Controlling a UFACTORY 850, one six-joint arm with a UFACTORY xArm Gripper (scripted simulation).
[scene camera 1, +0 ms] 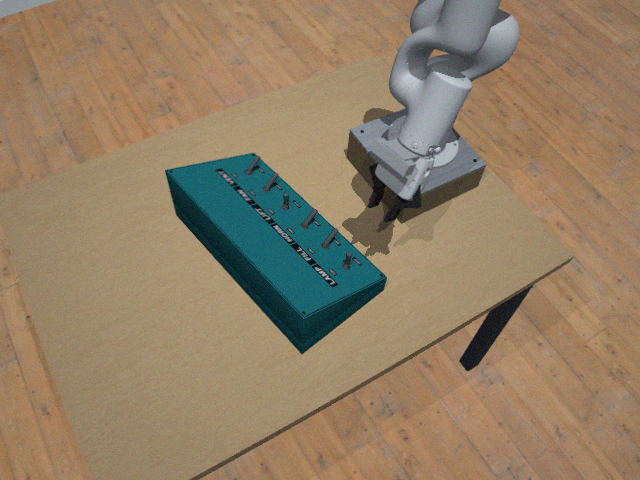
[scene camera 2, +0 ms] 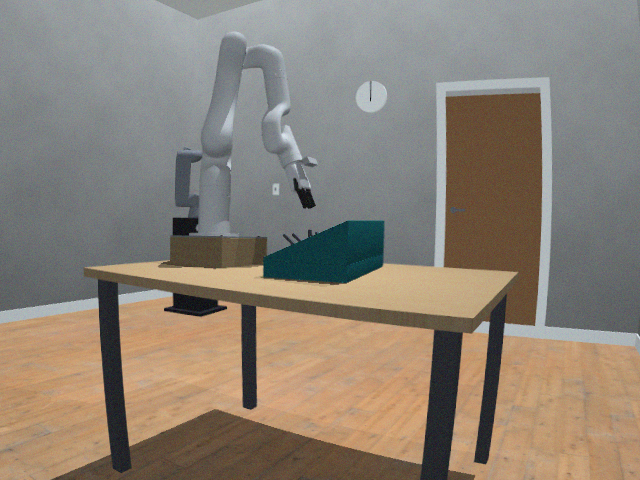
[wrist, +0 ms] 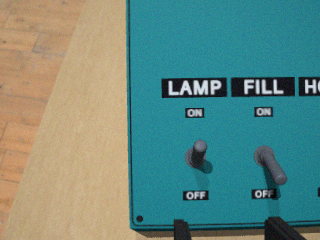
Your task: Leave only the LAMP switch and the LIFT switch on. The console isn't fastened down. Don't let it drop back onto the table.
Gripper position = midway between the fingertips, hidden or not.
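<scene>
My gripper (scene camera 2: 309,207) is visible, as is a teal console (scene camera 1: 307,278). The console also appears in scene camera 2 (scene camera 2: 347,251).
</scene>
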